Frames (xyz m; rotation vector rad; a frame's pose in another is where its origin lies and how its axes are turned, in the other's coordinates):
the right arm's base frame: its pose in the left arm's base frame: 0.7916 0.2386 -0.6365 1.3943 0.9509 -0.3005
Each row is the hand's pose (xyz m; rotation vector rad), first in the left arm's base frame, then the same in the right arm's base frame.
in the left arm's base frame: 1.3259 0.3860 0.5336 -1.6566 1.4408 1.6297
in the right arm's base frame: -0.4550 1.2109 -0.0549 2.4510 -1.5825 0.4665
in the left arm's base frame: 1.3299 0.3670 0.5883 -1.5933 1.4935 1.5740
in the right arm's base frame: -0.4980 1.2476 -0.0419 2.5023 -1.6205 0.5209
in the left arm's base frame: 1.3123 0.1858 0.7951 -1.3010 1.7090 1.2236
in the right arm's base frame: -0.7180 1.3412 0.0950 -2.3652 1.4928 -0.7602
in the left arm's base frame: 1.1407 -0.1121 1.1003 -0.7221 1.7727 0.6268
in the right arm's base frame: -1.1425 1.3725 0.2688 -1.8271 0.9548 -0.8480
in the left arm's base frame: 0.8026 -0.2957 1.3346 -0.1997 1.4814 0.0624
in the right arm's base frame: -1.5795 1.2637 0.2812 -1.3603 0.3092 -0.7488
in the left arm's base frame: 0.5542 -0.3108 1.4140 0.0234 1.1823 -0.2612
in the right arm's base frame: -1.7935 1.1445 0.1906 -1.1189 -0.1183 -0.6631
